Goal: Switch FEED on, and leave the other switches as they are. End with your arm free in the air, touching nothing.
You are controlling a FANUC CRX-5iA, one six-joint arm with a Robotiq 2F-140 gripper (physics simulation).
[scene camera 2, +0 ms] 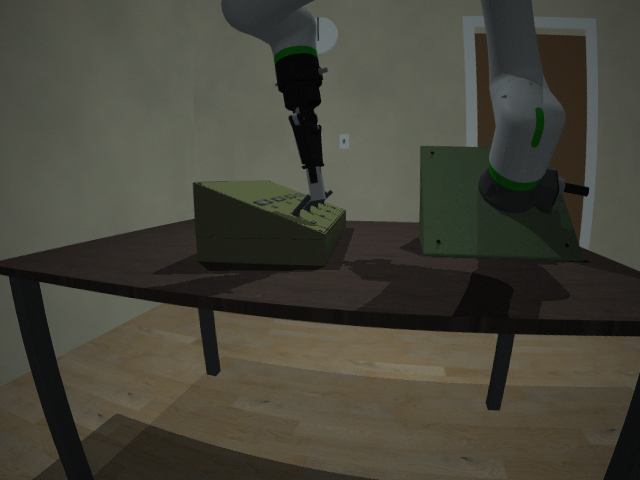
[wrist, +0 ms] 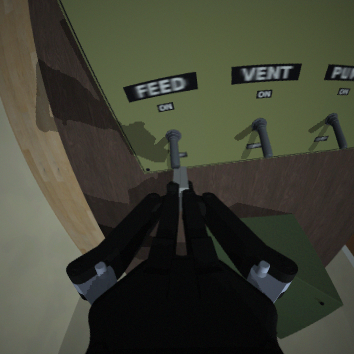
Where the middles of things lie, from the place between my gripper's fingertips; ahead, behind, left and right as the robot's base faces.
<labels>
Now: the olive console (scene camera 2: 254,222) 15 cm ahead of my hand, 15 cm to the right of it and 4 cm below it.
</labels>
